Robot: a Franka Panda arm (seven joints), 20 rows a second.
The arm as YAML. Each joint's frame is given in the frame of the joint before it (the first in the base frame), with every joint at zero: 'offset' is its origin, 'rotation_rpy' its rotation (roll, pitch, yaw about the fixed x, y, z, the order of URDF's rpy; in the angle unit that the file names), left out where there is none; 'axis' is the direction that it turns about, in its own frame. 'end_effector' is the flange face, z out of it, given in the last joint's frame.
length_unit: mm
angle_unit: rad
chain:
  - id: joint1
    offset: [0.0, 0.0, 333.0]
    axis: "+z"
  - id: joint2
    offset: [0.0, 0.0, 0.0]
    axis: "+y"
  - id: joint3
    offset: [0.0, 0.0, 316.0]
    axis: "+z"
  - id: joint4
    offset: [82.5, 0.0, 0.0]
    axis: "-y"
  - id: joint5
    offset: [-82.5, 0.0, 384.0]
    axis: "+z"
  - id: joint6
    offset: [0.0, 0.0, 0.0]
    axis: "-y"
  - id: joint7
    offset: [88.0, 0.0, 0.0]
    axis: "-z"
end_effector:
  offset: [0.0, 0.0, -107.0]
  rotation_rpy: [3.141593, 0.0, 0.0]
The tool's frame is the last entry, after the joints.
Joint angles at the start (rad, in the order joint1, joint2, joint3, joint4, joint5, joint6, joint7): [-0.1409 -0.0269 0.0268 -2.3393 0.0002 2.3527 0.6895]
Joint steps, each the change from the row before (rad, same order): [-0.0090 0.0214 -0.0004 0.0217 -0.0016 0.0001 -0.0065]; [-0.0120 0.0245 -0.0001 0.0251 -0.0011 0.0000 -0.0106]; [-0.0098 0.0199 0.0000 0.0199 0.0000 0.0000 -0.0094]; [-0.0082 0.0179 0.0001 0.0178 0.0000 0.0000 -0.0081]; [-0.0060 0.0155 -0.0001 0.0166 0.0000 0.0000 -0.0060]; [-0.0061 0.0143 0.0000 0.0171 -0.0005 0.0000 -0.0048]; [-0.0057 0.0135 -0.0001 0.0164 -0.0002 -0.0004 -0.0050]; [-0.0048 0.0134 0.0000 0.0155 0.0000 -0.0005 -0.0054]
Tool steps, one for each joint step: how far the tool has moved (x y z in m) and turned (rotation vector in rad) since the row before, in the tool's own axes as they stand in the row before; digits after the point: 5 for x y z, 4 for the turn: [0.00833 -0.00059 0.00179 -0.0005 0.0009 0.0018]; [0.01003 -0.00001 0.00214 -0.0001 0.0009 0.0007]; [0.00801 0.00024 0.00208 0.0001 -0.0001 0.0004]; [0.00696 0.00006 0.00202 0.0001 -0.0002 0.0000]; [0.00603 -0.00047 0.00133 0.0008 0.0008 0.0001]; [0.00618 -0.00049 0.00054 0.0015 0.0024 0.0010]; [0.00587 -0.00040 0.00051 0.0014 0.0021 0.0007]; [0.00530 -0.00060 0.00090 0.0010 0.0012 -0.0005]
